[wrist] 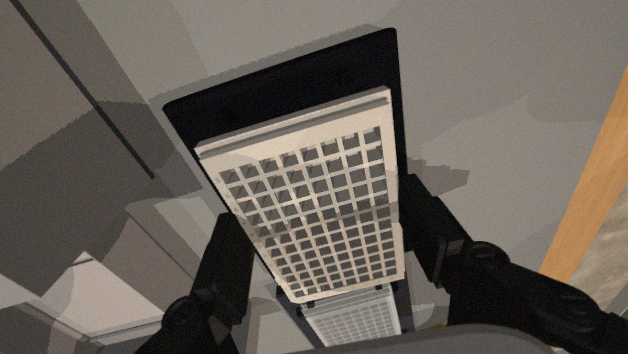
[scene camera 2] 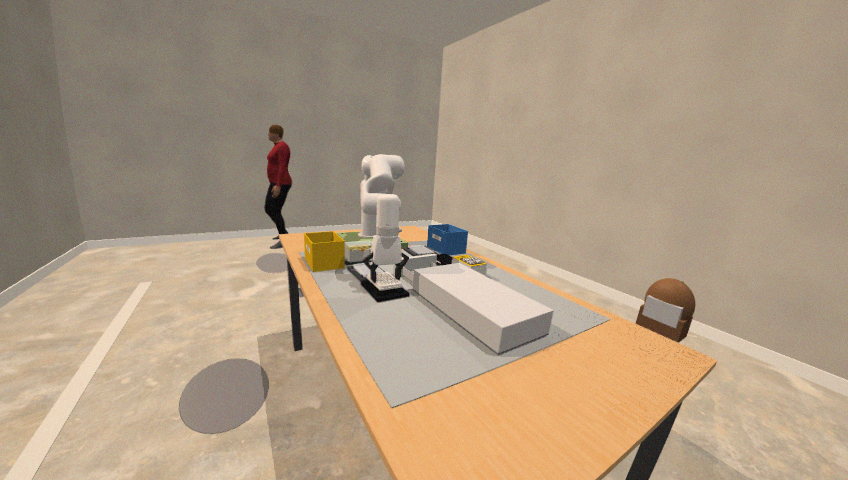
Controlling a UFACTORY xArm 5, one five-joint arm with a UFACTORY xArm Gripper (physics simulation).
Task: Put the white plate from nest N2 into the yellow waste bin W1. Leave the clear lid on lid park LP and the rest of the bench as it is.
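Where they show: gripper, fingertip midpoint: (wrist: 320, 213) (scene camera 2: 385, 280); arm's base, link origin: (scene camera 2: 369, 235).
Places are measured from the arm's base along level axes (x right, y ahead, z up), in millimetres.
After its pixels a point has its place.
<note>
The white plate (scene camera 2: 386, 280) @(x 185, y 669, z 14 mm) (wrist: 320, 205) @(x 188, y 674, z 14 mm), with a grid of square wells, is between the fingers of my gripper (scene camera 2: 385, 277) @(x 187, y 668, z 13 mm) (wrist: 320, 213) @(x 187, y 668, z 13 mm). My gripper is shut on its two long sides. The plate is raised slightly above the black nest (scene camera 2: 389, 295) @(x 197, y 725, z -17 mm) (wrist: 280, 95) @(x 184, y 724, z -17 mm), and the nest's far part shows past the plate in the wrist view. A clear lid (wrist: 357, 316) @(x 186, y 516, z -5 mm) lies behind the plate at the bottom of the wrist view, over a gridded surface, partly hidden by the gripper body. The yellow waste bin (scene camera 2: 324, 256) @(x 338, y 388, z 32 mm) stands at the left table edge, behind and left of the gripper.
A long pale box (scene camera 2: 482, 300) @(x 28, y 996, z 54 mm) lies to the right of the nest on the grey mat (scene camera 2: 380, 356) @(x 347, y 1010, z -29 mm). A blue bin (scene camera 2: 447, 239) @(x -265, y 384, z 56 mm) and a low yellow-rimmed box (scene camera 2: 471, 261) @(x -181, y 683, z 47 mm) stand at the back right. Grey and green equipment is near the arm base. A person (scene camera 2: 278, 163) is beyond the table.
</note>
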